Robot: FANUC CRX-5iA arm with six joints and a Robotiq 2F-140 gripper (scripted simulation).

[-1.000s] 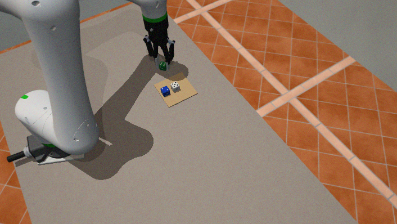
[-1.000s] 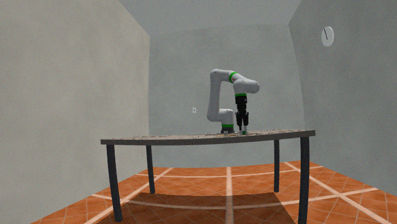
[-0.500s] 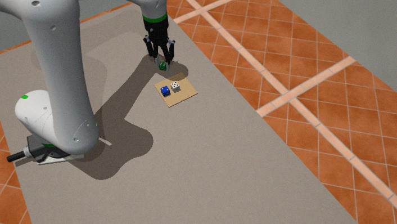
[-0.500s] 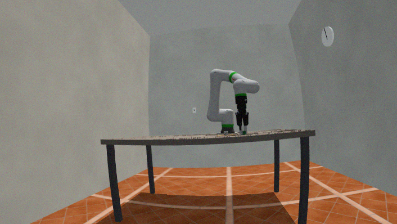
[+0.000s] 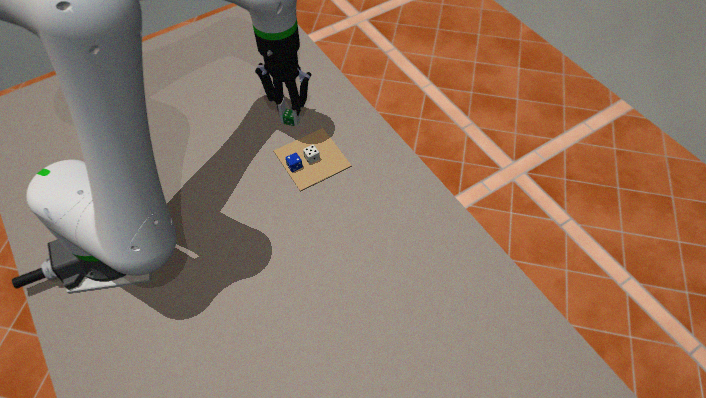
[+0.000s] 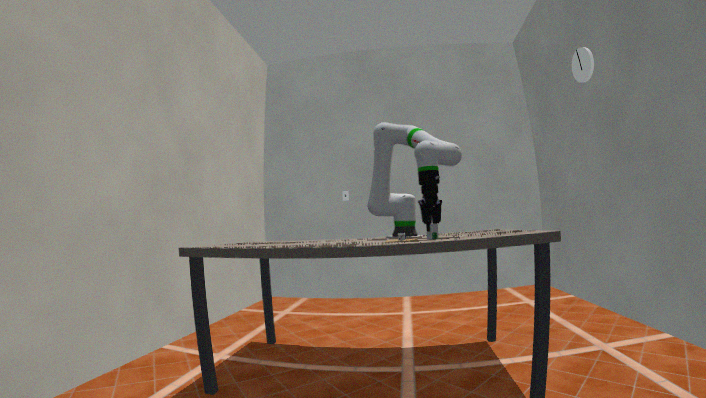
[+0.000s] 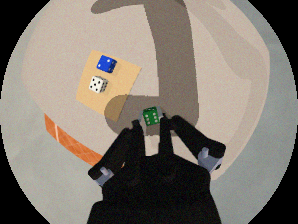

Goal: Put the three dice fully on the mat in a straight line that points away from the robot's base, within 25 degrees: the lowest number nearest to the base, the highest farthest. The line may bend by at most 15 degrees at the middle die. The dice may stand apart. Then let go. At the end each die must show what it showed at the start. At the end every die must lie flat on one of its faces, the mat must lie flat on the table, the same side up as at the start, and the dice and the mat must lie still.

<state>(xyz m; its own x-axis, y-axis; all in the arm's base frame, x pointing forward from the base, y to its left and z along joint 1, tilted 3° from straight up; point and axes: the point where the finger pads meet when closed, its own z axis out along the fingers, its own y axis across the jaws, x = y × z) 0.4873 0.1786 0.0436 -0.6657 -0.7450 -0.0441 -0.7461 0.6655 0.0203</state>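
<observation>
Right now my hand is 14 cm to the left of the white die and 2 cm above it. Also, from my hand: blue die (14 cm to the right, 5 cm behind, 2 cm below); then green die (2 cm below); then tan mat (14 cm to the right, 3 cm below).
</observation>
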